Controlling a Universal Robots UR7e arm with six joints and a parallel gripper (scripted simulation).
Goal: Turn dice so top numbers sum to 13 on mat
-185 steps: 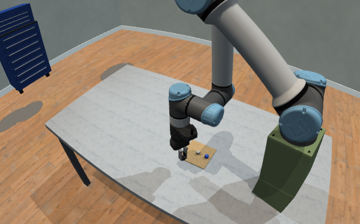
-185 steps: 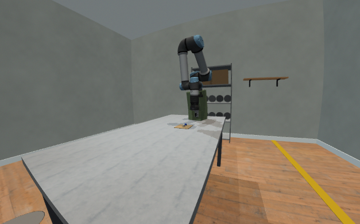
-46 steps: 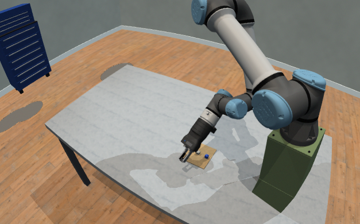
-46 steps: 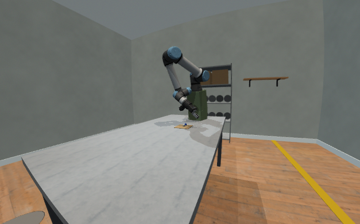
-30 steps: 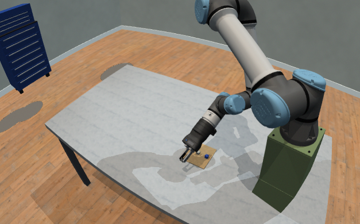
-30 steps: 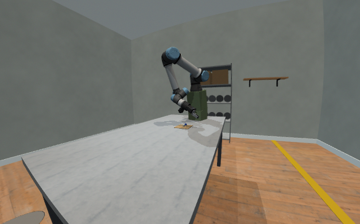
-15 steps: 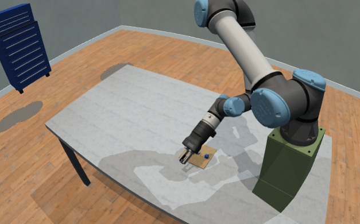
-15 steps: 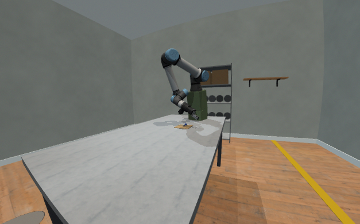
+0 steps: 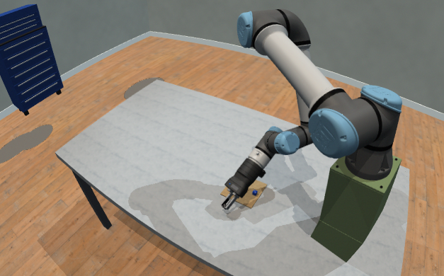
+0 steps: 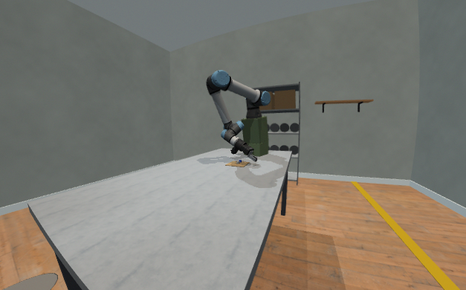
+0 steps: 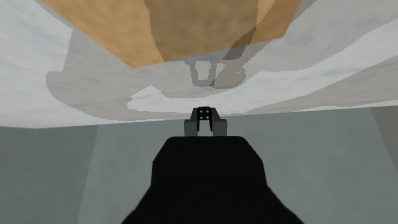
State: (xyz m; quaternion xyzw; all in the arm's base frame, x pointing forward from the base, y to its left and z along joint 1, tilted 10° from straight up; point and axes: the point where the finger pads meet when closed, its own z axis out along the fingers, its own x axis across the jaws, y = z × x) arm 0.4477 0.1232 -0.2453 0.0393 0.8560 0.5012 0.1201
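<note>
Right now my hand is 13 cm to the left of the white die and 4 cm above it. The rest, counted from my hand: blue die (5 cm behind, 13 cm to the right, 4 cm below); then tan mat (13 cm to the right, 5 cm below); then black die (1 cm to the left, 1 cm below).
</note>
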